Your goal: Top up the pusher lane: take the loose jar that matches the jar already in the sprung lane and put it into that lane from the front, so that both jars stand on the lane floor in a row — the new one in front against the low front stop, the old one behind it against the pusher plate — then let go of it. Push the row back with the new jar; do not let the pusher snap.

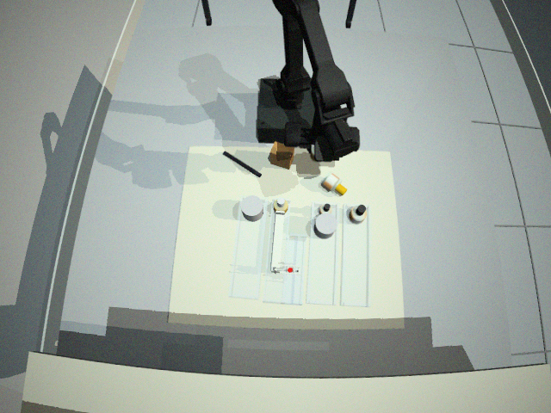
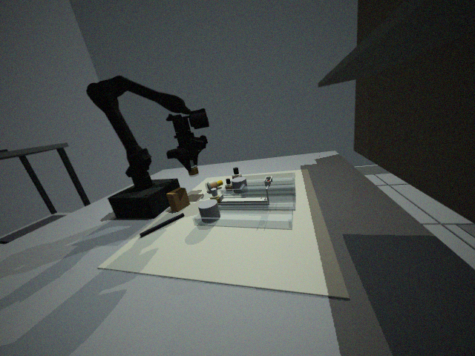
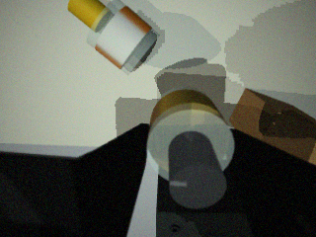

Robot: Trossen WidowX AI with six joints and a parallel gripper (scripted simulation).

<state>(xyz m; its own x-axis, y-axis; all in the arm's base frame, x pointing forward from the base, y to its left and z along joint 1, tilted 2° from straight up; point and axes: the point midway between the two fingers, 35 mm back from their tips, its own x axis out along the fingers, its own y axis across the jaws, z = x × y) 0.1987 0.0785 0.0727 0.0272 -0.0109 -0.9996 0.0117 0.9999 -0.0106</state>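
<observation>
My gripper tip is now 100 mm to the left of the cardboard box, 80 mm above it and 30 mm past it. From my gripper tip the other things lie so: black rod (220 mm to the right, 110 mm below, 10 mm behind); red dot (310 mm ahead, 60 mm to the right, 50 mm below); sprung lane (280 mm ahead, 100 mm below, 70 mm to the right).
</observation>
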